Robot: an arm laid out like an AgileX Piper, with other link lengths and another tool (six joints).
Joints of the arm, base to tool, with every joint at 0 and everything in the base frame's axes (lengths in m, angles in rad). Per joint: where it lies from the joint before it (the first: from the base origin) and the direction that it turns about. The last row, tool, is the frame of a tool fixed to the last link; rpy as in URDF.
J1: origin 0 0 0.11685 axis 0 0 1
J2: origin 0 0 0 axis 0 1 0
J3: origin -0.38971 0 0.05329 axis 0 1 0
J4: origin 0.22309 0 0.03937 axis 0.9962 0 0.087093
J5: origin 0 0 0 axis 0 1 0
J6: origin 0.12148 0 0.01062 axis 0.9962 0 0.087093
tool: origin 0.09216 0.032 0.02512 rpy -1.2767 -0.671 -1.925
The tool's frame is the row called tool.
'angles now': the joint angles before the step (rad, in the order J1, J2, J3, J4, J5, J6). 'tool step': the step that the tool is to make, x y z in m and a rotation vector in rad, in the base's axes. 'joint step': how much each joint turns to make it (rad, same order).
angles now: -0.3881, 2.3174, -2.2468, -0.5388, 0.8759, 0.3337
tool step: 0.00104, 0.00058, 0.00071, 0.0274, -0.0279, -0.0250
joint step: 0.0000, 0.0000, -0.0009, 0.0109, 0.0005, 0.0384
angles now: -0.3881, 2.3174, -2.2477, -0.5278, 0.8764, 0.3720
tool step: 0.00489, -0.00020, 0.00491, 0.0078, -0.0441, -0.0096
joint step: 0.0000, 0.0000, 0.0000, -0.0001, -0.0277, 0.0366
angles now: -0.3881, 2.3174, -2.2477, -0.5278, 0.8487, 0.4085
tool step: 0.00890, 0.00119, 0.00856, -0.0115, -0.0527, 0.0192
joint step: 0.0000, 0.0001, -0.0001, 0.0000, -0.0555, 0.0141
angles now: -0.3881, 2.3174, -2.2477, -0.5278, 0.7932, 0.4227
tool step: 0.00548, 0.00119, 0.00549, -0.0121, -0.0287, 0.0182
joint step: 0.0000, 0.0000, 0.0001, 0.0000, -0.0361, 0.0000
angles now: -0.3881, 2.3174, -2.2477, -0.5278, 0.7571, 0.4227
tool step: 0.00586, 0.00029, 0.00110, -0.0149, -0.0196, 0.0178
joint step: 0.0000, 0.0065, 0.0000, -0.0061, -0.0352, -0.0001
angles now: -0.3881, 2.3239, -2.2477, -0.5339, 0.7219, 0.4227
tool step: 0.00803, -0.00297, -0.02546, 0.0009, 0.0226, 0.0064
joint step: 0.0000, 0.0415, -0.0015, -0.0127, -0.0193, 0.0065
